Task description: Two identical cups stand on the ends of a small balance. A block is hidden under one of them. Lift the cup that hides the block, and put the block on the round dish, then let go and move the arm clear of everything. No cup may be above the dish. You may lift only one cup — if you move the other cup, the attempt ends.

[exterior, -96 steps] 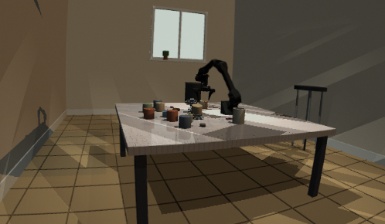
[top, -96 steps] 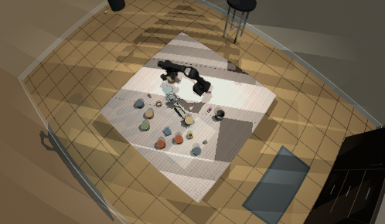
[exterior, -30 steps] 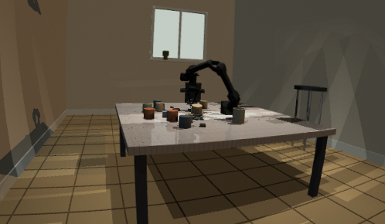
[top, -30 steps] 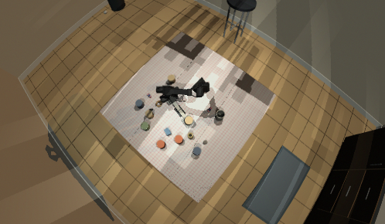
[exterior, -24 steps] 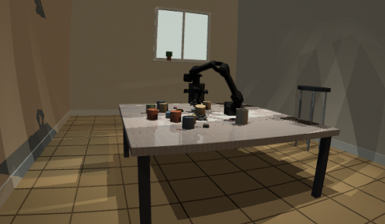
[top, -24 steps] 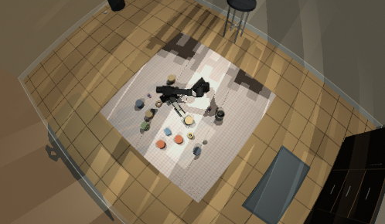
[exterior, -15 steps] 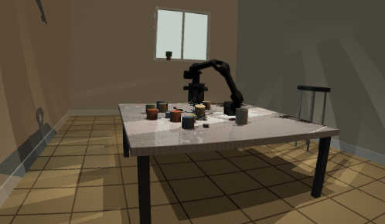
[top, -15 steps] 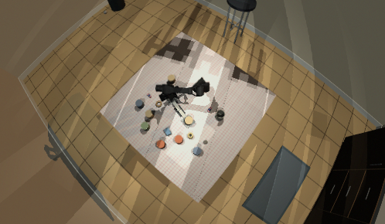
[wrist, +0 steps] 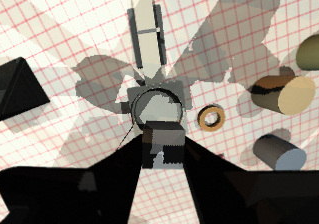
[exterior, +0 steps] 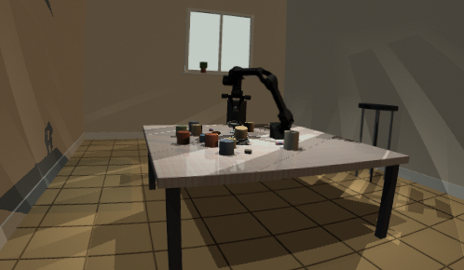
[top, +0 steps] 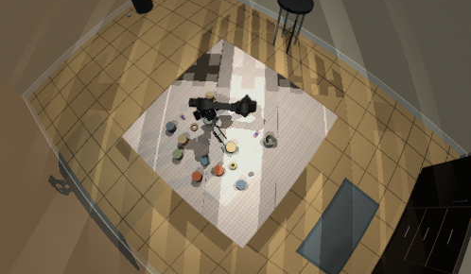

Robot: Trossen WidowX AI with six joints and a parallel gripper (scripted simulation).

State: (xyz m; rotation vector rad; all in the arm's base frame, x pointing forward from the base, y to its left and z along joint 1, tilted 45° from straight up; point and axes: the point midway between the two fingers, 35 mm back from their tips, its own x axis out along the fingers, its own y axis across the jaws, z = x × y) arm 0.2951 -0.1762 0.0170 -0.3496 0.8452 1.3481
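Now: gripper tip 160 mm above the round bluish dish, 120 mm to the left of it and 60 mm past it. From my gripper tip the other things lie so: tan ring (160 mm below, 100 mm ahead, 80 mm to the right); then balance beam (130 mm below, 120 mm to the left, 20 mm ahead).
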